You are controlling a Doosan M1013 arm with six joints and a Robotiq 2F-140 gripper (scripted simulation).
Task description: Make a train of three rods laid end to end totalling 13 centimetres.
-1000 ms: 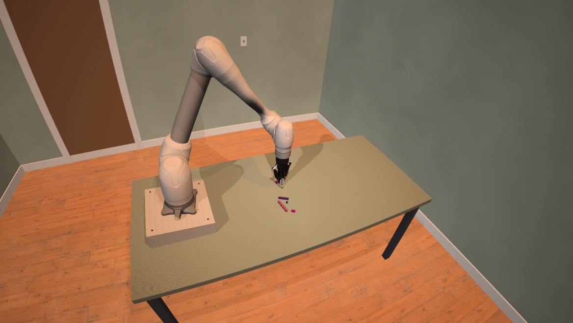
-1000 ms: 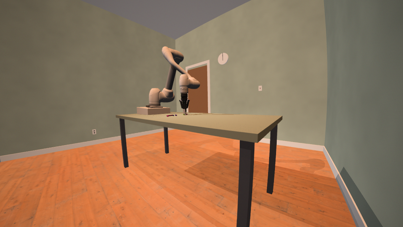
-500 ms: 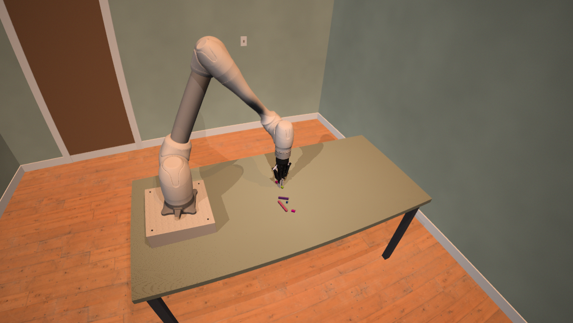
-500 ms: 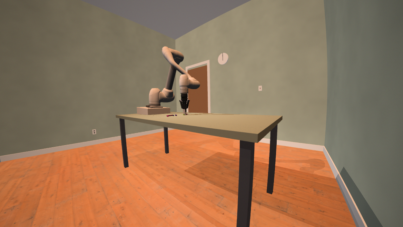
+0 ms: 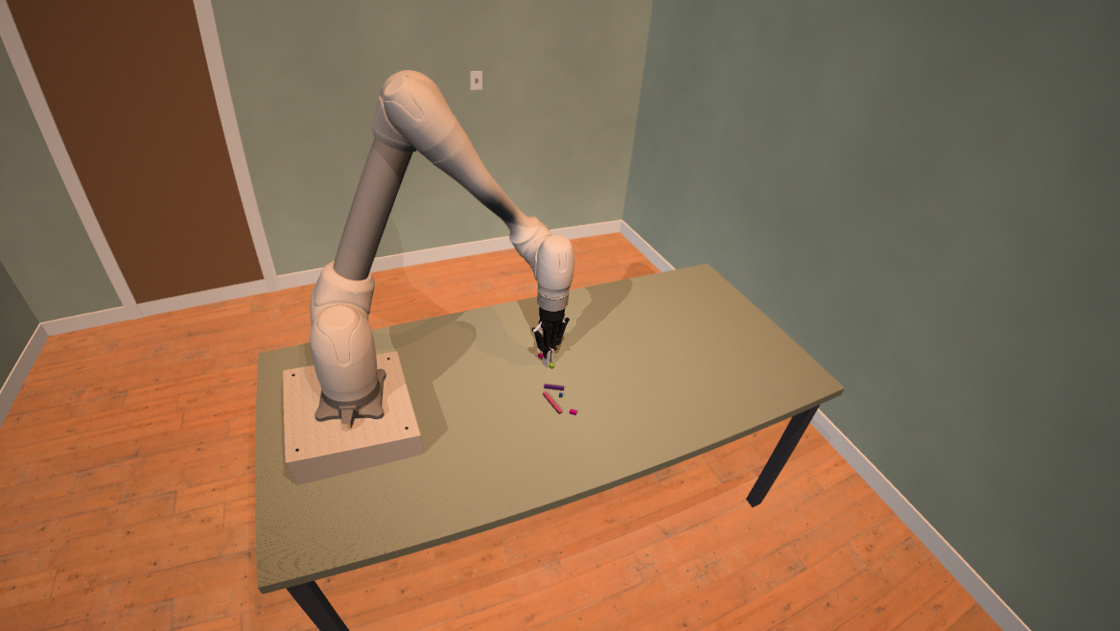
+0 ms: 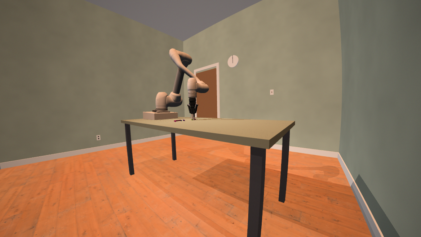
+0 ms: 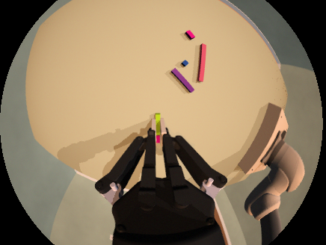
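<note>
The lime rod lies 3 cm below my hand. The rest, counted from my hand: blue rod (14 cm to the right, 3 cm below, 1 cm ahead); pink rod (17 cm to the right, 3 cm below, 2 cm behind); purple rod (11 cm to the right, 3 cm below).
</note>
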